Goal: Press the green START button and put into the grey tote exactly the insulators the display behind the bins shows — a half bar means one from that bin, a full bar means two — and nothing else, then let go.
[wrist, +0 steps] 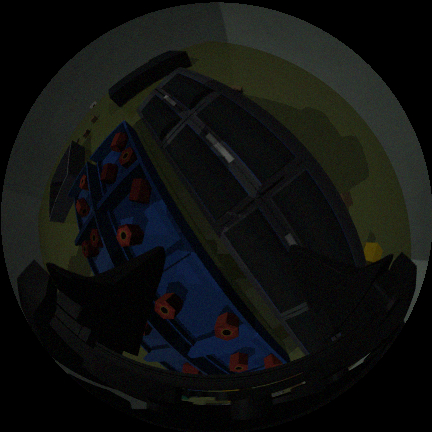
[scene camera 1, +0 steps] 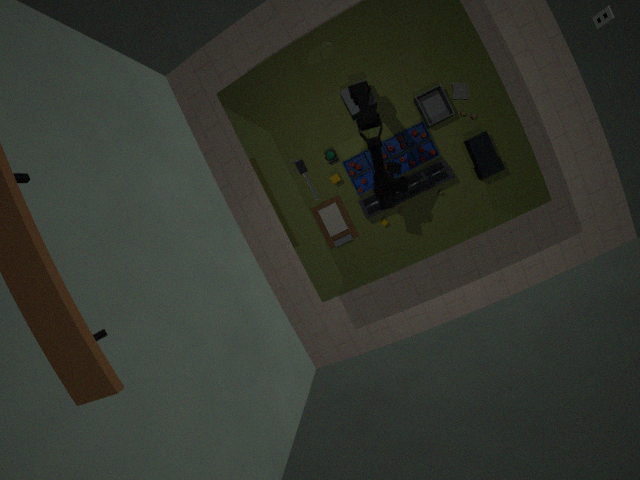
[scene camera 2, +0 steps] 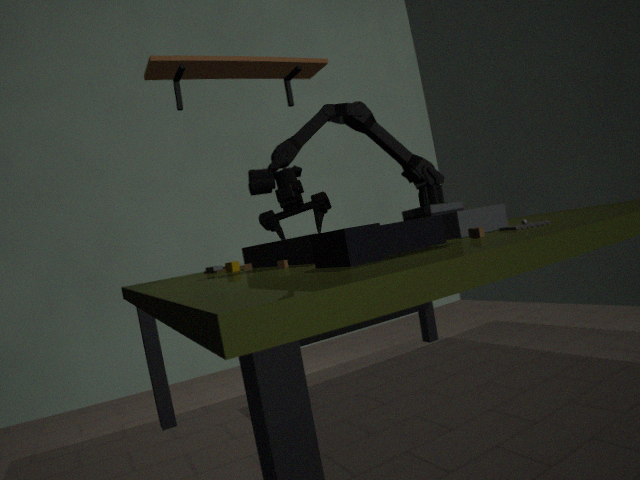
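Pixels of known places: gripper, between the fingertips: (wrist: 229, 253); arm's base, origin of its link: (scene camera 1: 360, 96) (scene camera 2: 433, 206).
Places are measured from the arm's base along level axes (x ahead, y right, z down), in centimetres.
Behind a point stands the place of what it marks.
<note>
The gripper (scene camera 2: 301, 236) {x 43.2, y -5.3, z 3.1 cm} (wrist: 228, 247) {x 43.2, y -5.3, z 3.1 cm} is open and empty, its fingers pointing down, low over the near edge of the display and the bins beside it. The blue bins (scene camera 1: 364, 157) (wrist: 200, 270) hold several red-orange insulators (scene camera 1: 414, 133) {x 23.2, y -19.8, z 5.5 cm} (wrist: 129, 235) {x 34.3, y -10.4, z 5.4 cm}; the arm hides some bins in scene camera 1. The dark display (scene camera 1: 368, 210) (wrist: 200, 165) stands behind them; light bars of differing length show on it, some partly hidden by a finger and the arm. The grey tote (scene camera 1: 434, 105) {x 12.8, y -33.2, z 7.7 cm} (wrist: 65, 185) {x 19.5, y -26.4, z 4.0 cm} shows no insulator inside in scene camera 1. The green START button (scene camera 1: 330, 154) {x 20.7, y 21.5, z 4.3 cm} stands beside the bins.
A black box (scene camera 1: 484, 155) {x 42.5, y -47.9, z 3.1 cm} (wrist: 150, 75) {x 43.3, y -43.6, z 5.5 cm} lies beyond the bins' far end. Yellow cubes (scene camera 1: 335, 178) {x 32.6, y 22.7, z 4.5 cm} (scene camera 1: 384, 223) {x 60.9, y 5.8, z 5.7 cm} lie near the button and behind the display. A wooden-framed tray (scene camera 1: 321, 224) {x 52.8, y 36.9, z 7.7 cm}, a dark-headed tool (scene camera 1: 300, 166) {x 21.2, y 38.2, z 6.5 cm}, a grey plate (scene camera 1: 460, 90) {x 9.7, y -46.8, z 7.0 cm} and small brown blocks (scene camera 1: 463, 114) {x 21.0, y -44.9, z 6.9 cm} also lie about.
</note>
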